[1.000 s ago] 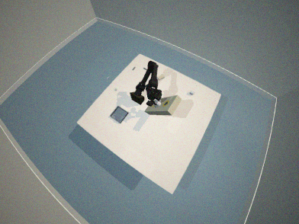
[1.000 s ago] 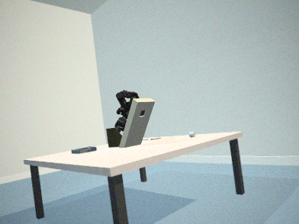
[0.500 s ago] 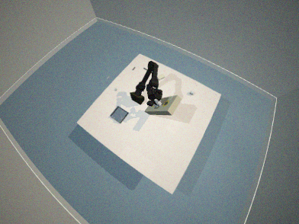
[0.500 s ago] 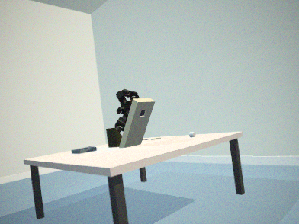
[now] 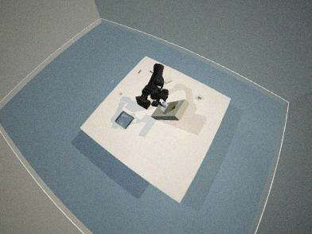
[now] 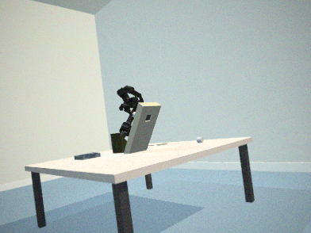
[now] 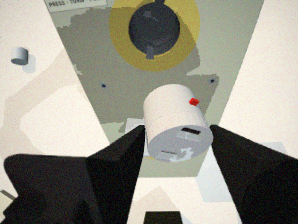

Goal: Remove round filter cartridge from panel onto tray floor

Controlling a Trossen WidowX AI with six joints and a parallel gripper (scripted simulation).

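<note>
Right now my gripper tip is 30 cm to the left of the grey square tray, 29 cm past it and 28 cm above it. Round my gripper tip: white round filter cartridge: right at my gripper tip; then pale block: 42 cm to the left, 28 cm below, 25 cm behind.
</note>
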